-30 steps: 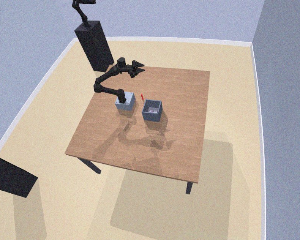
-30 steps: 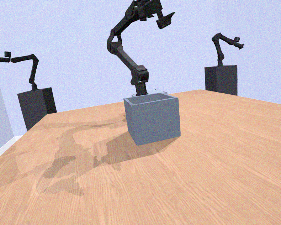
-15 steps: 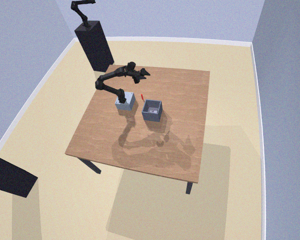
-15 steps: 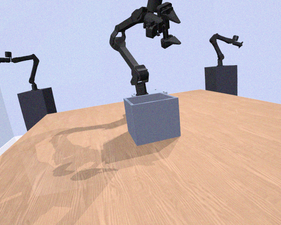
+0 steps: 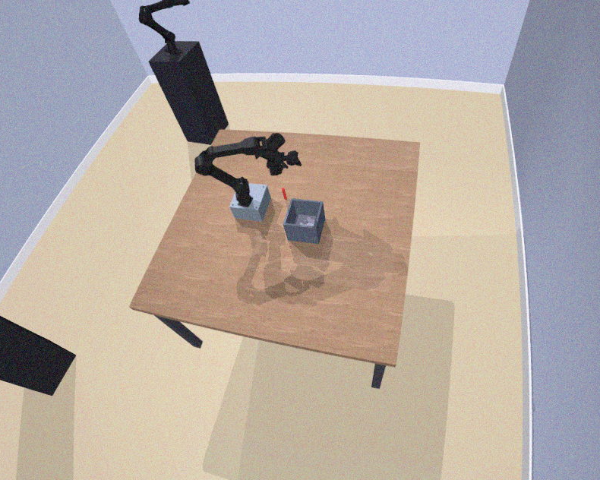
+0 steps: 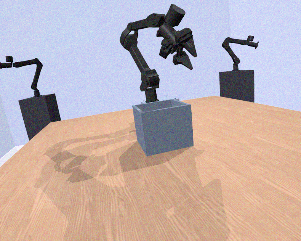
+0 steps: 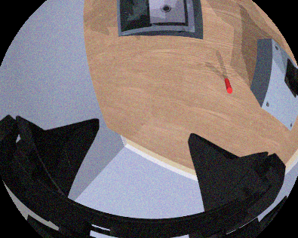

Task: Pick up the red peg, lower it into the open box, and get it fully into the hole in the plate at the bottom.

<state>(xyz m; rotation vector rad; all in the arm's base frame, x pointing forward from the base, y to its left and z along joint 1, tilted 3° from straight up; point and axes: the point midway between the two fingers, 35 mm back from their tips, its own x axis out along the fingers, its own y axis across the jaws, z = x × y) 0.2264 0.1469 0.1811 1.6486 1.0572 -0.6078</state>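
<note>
Right now the red peg is 220 mm below my gripper tip, 90 mm behind it and 10 mm to the right of it. Round my gripper tip: plate (220 mm below, 170 mm to the right, 90 mm ahead).
</note>
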